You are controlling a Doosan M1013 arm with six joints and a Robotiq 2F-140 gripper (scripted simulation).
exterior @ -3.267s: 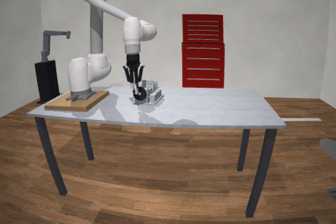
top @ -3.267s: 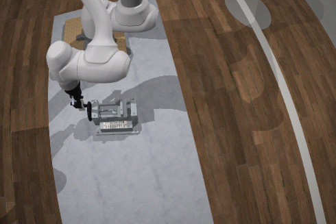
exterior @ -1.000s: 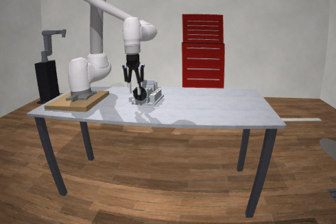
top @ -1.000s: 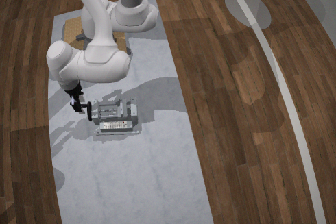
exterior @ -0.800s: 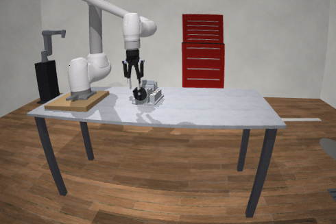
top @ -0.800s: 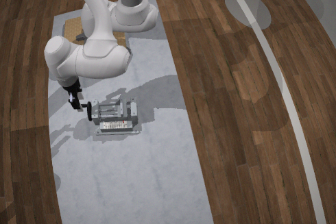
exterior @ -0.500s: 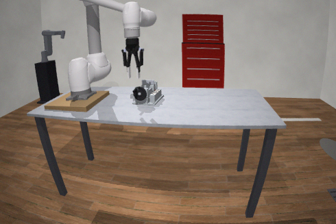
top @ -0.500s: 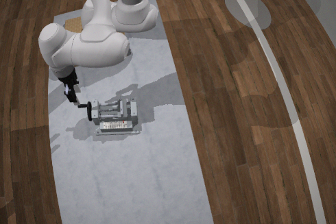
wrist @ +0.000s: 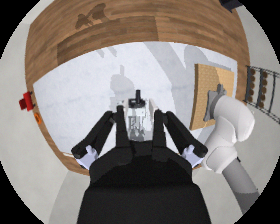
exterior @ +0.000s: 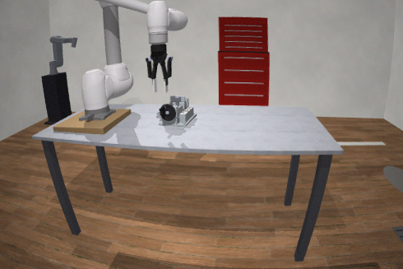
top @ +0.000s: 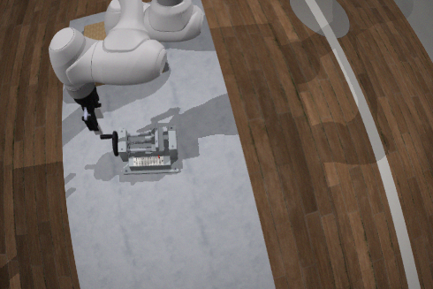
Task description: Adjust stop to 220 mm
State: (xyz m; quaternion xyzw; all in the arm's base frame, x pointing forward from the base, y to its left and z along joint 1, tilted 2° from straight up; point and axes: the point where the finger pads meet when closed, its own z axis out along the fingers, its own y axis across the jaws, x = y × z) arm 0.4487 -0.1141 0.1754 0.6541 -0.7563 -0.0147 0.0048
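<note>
The black handwheel lies 12 cm below my hand, 2 cm to the left of it and 1 cm ahead of it. From my hand the other things lie so: grey stop fixture: 18 cm to the left, 13 cm below, 5 cm ahead.
</note>
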